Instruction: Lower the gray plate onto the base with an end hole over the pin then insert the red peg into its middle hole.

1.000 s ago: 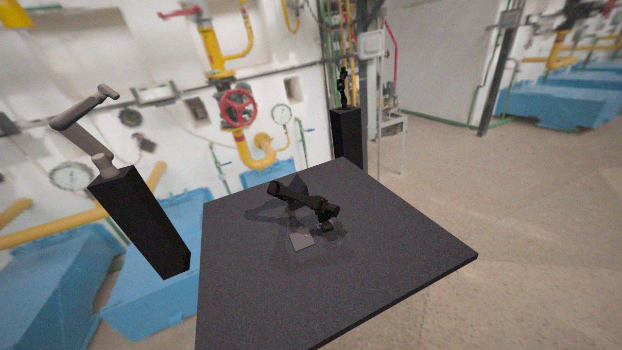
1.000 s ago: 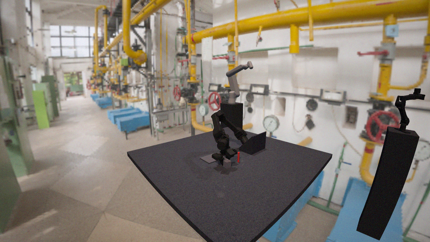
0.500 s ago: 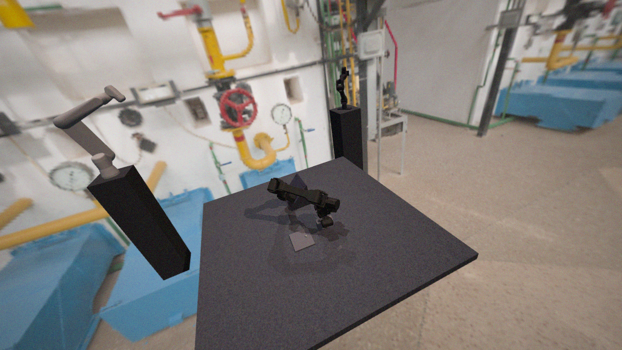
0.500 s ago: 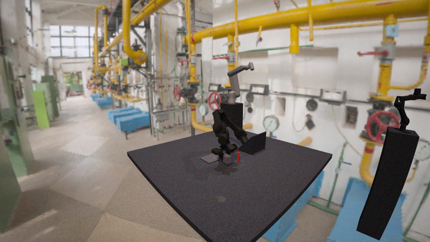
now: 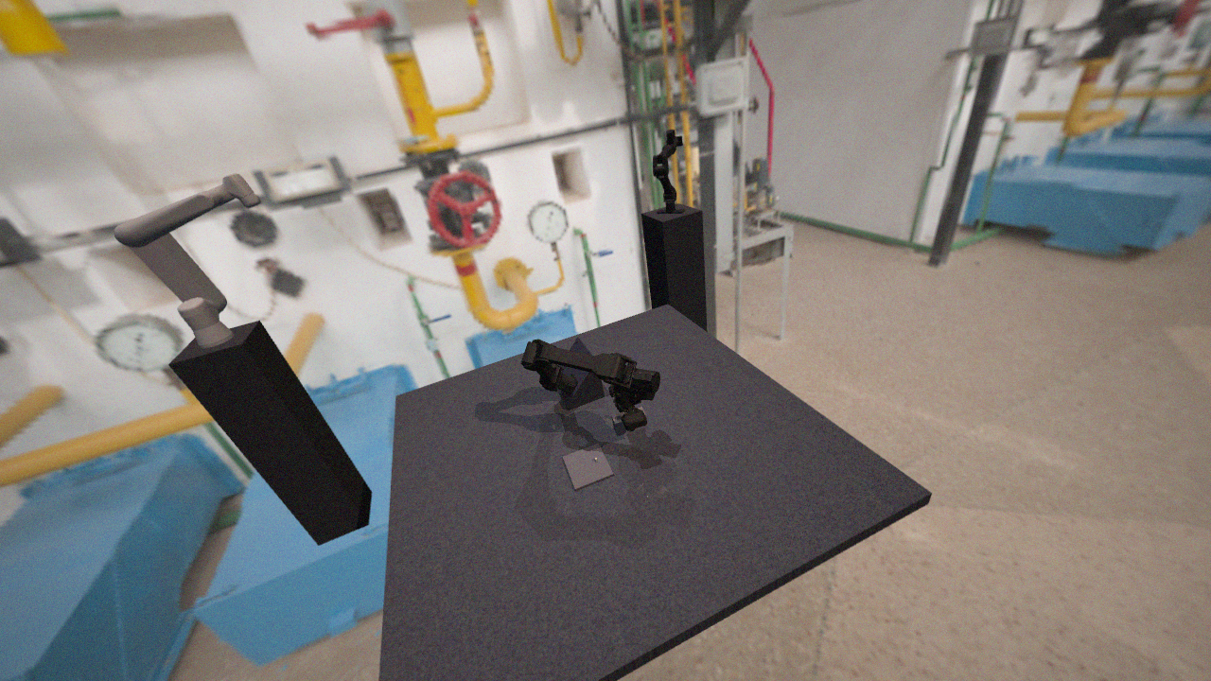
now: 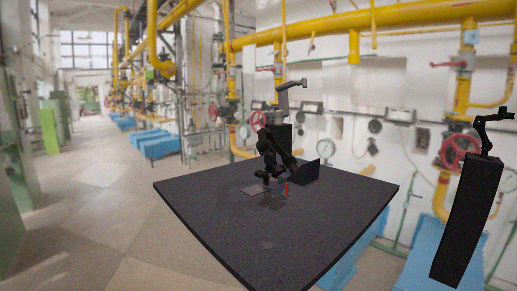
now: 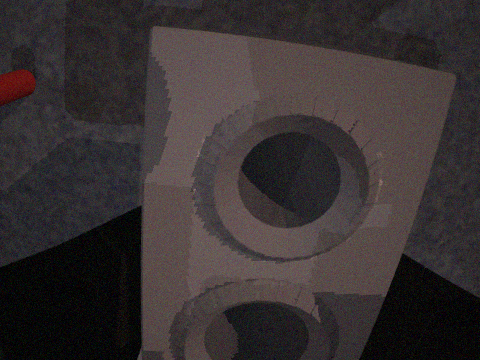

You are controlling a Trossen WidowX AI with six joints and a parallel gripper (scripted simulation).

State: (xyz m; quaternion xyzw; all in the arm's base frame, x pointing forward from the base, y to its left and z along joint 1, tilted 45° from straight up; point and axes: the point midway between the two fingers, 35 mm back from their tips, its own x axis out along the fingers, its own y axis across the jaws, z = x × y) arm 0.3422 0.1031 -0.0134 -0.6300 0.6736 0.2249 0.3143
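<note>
Right now my gripper tip is 14 cm to the left of the gray base, 8 cm above it and 1 cm past it. Also, from my gripper tip: gray plate (3 cm above); red peg (11 cm behind, 5 cm below, 3 cm to the left).
</note>
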